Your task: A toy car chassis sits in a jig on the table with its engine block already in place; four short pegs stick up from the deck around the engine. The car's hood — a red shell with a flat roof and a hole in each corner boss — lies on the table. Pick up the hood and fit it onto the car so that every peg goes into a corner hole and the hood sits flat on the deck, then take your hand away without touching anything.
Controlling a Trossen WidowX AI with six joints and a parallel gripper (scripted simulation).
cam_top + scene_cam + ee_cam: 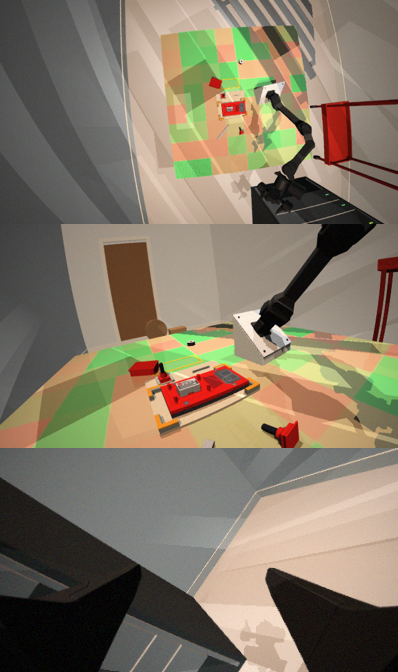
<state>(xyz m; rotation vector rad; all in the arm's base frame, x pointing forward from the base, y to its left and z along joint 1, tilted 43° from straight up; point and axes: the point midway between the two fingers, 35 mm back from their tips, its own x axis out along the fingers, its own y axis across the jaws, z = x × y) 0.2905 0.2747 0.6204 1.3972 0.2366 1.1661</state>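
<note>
My gripper tip is 83 cm to the left of the red hood, 35 cm above it and 10 cm short of it. Also, from my gripper tip: white engine block 59 cm to the right, 34 cm below, 3 cm ahead; black ring 98 cm to the right, 36 cm below, 16 cm behind; grey bar 41 cm to the right, 36 cm below, 12 cm ahead.
</note>
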